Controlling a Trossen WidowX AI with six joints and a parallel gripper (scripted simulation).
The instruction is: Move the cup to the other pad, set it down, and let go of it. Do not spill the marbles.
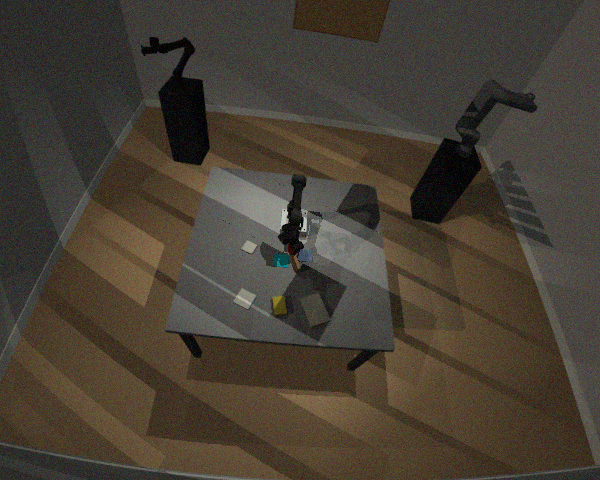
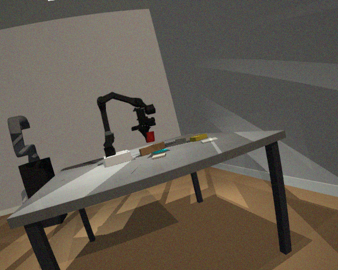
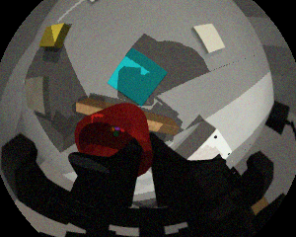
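Right now the teal pad is 60 mm ahead of my gripper tip, 40 mm to the right of it and 120 mm below it. The rest, counted from my gripper tip: blue pad 10 mm behind, 100 mm to the left, 120 mm below; brown block 30 mm ahead, 30 mm to the left, 90 mm below; red cup 30 mm ahead, 20 mm to the left.
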